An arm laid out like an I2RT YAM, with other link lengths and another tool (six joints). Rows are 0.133 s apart.
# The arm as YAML. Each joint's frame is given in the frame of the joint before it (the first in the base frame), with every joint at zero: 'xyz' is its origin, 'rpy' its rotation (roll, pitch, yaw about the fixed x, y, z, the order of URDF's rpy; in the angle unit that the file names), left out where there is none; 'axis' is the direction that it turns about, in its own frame. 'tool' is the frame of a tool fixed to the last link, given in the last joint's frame.
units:
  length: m
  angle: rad
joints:
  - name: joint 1
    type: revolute
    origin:
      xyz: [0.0, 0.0, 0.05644]
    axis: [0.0, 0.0, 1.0]
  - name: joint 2
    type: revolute
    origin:
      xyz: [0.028, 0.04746, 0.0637]
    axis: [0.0, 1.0, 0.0]
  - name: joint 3
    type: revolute
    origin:
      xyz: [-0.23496, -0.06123, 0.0]
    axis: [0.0, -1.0, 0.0]
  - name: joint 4
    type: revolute
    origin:
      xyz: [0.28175, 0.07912, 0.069]
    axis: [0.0, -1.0, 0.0]
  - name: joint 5
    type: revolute
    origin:
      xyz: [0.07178, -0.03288, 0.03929]
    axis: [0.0, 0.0, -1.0]
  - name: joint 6
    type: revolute
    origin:
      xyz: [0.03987, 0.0, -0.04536]
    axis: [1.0, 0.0, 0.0]
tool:
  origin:
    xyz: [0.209, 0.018, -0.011]
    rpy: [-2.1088, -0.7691, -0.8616]
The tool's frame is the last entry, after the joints.
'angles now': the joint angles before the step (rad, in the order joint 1, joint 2, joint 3, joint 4, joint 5, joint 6). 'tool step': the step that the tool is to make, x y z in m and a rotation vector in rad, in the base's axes. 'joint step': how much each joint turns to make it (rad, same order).
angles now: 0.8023, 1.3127, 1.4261, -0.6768, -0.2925, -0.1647
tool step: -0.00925, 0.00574, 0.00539, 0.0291, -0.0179, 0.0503
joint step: 0.0003, -0.0176, -0.0254, 0.0346, -0.0464, -0.0209
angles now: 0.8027, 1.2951, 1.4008, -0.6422, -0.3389, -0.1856
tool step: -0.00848, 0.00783, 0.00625, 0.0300, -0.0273, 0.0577
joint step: 0.0015, -0.0072, -0.0178, 0.0409, -0.0493, -0.0289
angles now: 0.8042, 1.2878, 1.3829, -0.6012, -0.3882, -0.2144
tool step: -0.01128, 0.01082, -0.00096, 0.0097, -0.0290, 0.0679
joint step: 0.0153, 0.0115, -0.0096, 0.0318, -0.0392, -0.0412
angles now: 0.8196, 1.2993, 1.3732, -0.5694, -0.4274, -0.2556
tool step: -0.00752, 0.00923, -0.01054, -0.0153, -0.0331, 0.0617
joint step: 0.0148, 0.0260, -0.0072, 0.0194, -0.0244, -0.0586
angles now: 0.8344, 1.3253, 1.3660, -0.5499, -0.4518, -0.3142
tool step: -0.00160, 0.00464, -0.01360, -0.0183, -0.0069, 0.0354
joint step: 0.0002, 0.0271, -0.0080, 0.0099, -0.0218, -0.0365
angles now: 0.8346, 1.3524, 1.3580, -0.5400, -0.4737, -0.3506
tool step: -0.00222, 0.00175, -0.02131, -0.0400, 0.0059, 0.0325
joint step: 0.0003, 0.0344, -0.0053, -0.0127, -0.0153, -0.0408
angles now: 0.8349, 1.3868, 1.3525, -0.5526, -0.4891, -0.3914
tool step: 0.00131, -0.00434, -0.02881, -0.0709, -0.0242, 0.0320
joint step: 0.0001, 0.0346, -0.0071, -0.0323, 0.0124, -0.0811
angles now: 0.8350, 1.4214, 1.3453, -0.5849, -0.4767, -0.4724
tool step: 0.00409, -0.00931, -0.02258, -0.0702, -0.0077, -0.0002
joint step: -0.0034, 0.0232, 0.0016, -0.0464, 0.0314, -0.0476
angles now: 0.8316, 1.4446, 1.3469, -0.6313, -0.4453, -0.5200
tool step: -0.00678, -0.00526, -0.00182, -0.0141, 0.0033, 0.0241
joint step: -0.0030, -0.0088, -0.0006, -0.0323, -0.0152, -0.0262
